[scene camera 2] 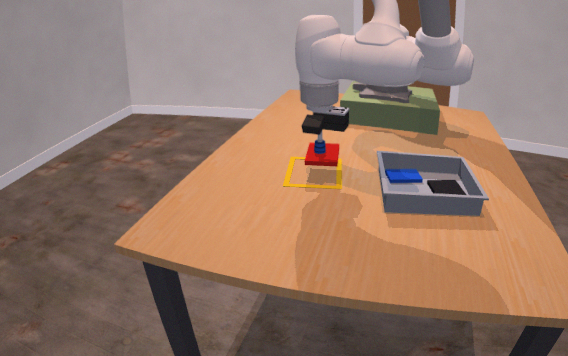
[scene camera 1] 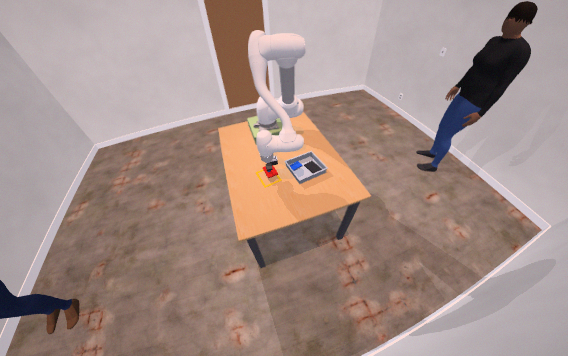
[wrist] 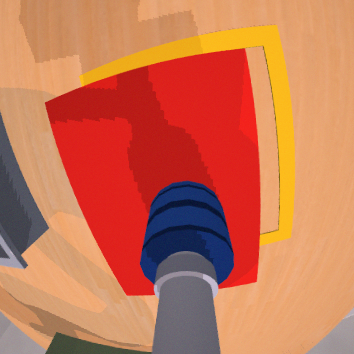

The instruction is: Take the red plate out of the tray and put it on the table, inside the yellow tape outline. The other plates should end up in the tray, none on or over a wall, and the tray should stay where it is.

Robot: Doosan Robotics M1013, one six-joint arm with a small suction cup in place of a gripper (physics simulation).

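Frame: origin at the arm's base, x right, y ahead, z up, level; centimetres.
Seen in the pictures: end effector, tool point: (scene camera 2: 320, 155) (scene camera 1: 269, 171) (wrist: 184, 202); arm's base, origin of the base link: (scene camera 2: 386, 95) (scene camera 1: 267, 125).
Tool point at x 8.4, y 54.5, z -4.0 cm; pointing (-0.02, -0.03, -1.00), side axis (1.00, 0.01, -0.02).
Observation:
Pixels of each thing's top centre, then the offset from my tool point to it. Level surfaces: height alone.
- red plate, middle of its top: (wrist: 165, 215) (scene camera 2: 323, 151) (scene camera 1: 270, 170) dy +0.0, dx -0.7, dz +1.2 cm
- grey tray, middle of its top: (scene camera 2: 429, 172) (scene camera 1: 305, 164) dy +0.4, dx -27.6, dz +0.5 cm
- blue plate, middle of its top: (scene camera 2: 403, 174) (scene camera 1: 295, 165) dy -4.3, dx -21.0, dz -3.2 cm
- black plate, middle of its top: (scene camera 2: 449, 191) (scene camera 1: 312, 166) dy +0.5, dx -33.4, dz -3.3 cm
- wooden table, its level: dz -4.5 cm
My suction cup (scene camera 1: 269, 168) (scene camera 2: 320, 147) (wrist: 187, 225) is shut on the red plate (scene camera 1: 271, 173) (scene camera 2: 325, 158) (wrist: 220, 110) and holds it level, a little above the table. The yellow tape outline (scene camera 1: 262, 180) (scene camera 2: 313, 187) (wrist: 287, 150) lies on the table below it. In the wrist view the plate hides much of the outline, with its right strip showing beyond the plate. The grey tray (scene camera 2: 432, 205) (wrist: 22, 200) stands to the right in the scene views. Inside it lie a blue plate (scene camera 1: 296, 165) (scene camera 2: 404, 176) and a black plate (scene camera 1: 313, 167) (scene camera 2: 446, 187), apart from each other.
The arm's green base block (scene camera 2: 395, 118) stands at the back of the wooden table (scene camera 1: 280, 210) (scene camera 2: 225, 240). A person (scene camera 1: 492, 70) in a black top stands on the floor to the right, and another person's legs (scene camera 1: 35, 304) show at the lower left.

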